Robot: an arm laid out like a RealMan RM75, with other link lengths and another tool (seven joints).
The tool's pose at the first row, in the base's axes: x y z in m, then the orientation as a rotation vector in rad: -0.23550, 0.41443, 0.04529, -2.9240, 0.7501, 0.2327
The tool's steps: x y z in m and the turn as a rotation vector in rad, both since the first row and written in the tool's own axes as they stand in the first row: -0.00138, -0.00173, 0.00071, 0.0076, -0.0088, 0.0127; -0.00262, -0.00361, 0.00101, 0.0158, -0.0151, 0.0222; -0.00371, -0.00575, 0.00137, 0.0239, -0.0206, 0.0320; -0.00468, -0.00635, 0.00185, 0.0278, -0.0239, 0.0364; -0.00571, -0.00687, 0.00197, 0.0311, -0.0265, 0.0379; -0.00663, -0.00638, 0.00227, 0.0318, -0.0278, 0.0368; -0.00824, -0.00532, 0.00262, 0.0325, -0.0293, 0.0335; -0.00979, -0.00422, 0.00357, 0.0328, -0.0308, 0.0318; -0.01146, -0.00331, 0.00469, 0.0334, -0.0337, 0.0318; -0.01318, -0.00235, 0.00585, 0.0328, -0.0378, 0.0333; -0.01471, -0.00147, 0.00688, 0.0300, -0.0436, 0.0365; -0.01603, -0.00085, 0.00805, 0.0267, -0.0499, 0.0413; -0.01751, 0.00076, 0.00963, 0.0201, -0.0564, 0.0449; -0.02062, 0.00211, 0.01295, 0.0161, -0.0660, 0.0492
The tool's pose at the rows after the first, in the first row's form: -0.23594, 0.41669, 0.04496, -2.9100, 0.7668, 0.2432; -0.23614, 0.41895, 0.04502, -2.8971, 0.7789, 0.2494; -0.23608, 0.42138, 0.04501, -2.8845, 0.7916, 0.2546; -0.23669, 0.42243, 0.04475, -2.8783, 0.7970, 0.2580; -0.23734, 0.42338, 0.04486, -2.8738, 0.7985, 0.2603; -0.23841, 0.42343, 0.04469, -2.8730, 0.7966, 0.2618; -0.24036, 0.42331, 0.04455, -2.8730, 0.7915, 0.2633; -0.24235, 0.42322, 0.04381, -2.8727, 0.7887, 0.2651; -0.24438, 0.42337, 0.04294, -2.8711, 0.7882, 0.2690; -0.24647, 0.42351, 0.04204, -2.8698, 0.7899, 0.2752; -0.24835, 0.42362, 0.04123, -2.8693, 0.7940, 0.2850; -0.24993, 0.42387, 0.04027, -2.8685, 0.8004, 0.2959; -0.25218, 0.42339, 0.03887, -2.8710, 0.8054, 0.3085; -0.25593, 0.42416, 0.03606, -2.8697, 0.8107, 0.3244
